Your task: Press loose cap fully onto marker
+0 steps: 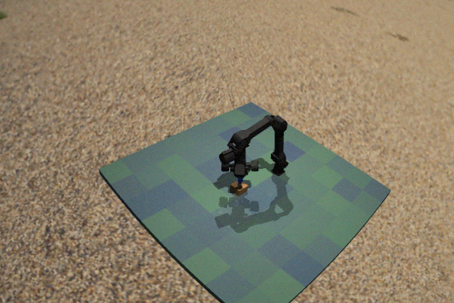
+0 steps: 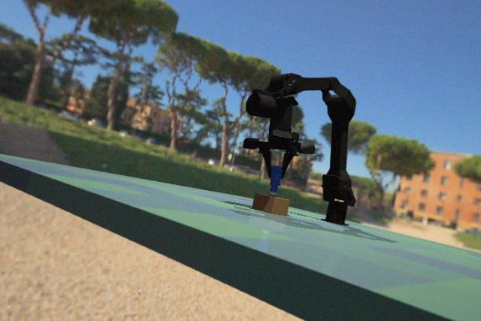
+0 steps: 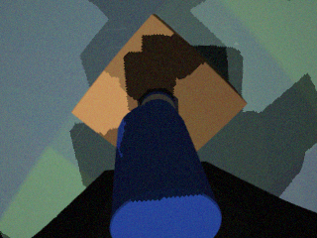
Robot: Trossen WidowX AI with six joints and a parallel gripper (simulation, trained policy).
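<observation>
Now: gripper tip 1 cm short of the blue marker, 1 cm to the right of it and 1 cm above it. The rest, counted from my gripper tip: blue cap: 1 cm ahead, 1 cm above; tan holder block: 1 cm ahead, 1 cm to the left, 7 cm below.
</observation>
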